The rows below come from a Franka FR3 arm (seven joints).
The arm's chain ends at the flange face. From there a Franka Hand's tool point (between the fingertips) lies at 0.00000 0.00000 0.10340 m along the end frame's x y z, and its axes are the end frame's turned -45 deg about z.
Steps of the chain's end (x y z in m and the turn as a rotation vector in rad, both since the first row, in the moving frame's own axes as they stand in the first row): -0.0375 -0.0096 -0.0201 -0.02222 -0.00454 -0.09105; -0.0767 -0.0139 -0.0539 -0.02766 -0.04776 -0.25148; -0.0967 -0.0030 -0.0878 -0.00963 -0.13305 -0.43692; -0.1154 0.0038 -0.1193 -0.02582 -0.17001 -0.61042; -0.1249 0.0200 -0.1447 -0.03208 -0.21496 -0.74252; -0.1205 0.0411 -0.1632 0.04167 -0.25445 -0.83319
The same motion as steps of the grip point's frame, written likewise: -0.0216 -0.0319 -0.0201 -0.01250 -0.01892 -0.09105; -0.0500 -0.0648 -0.0541 0.01421 -0.05333 -0.25148; -0.0783 -0.0770 -0.0887 0.08727 -0.10089 -0.43692; -0.1008 -0.0845 -0.1208 0.10196 -0.13847 -0.61042; -0.1235 -0.0799 -0.1470 0.12932 -0.17468 -0.74252; -0.1364 -0.0691 -0.1664 0.20939 -0.15046 -0.83319
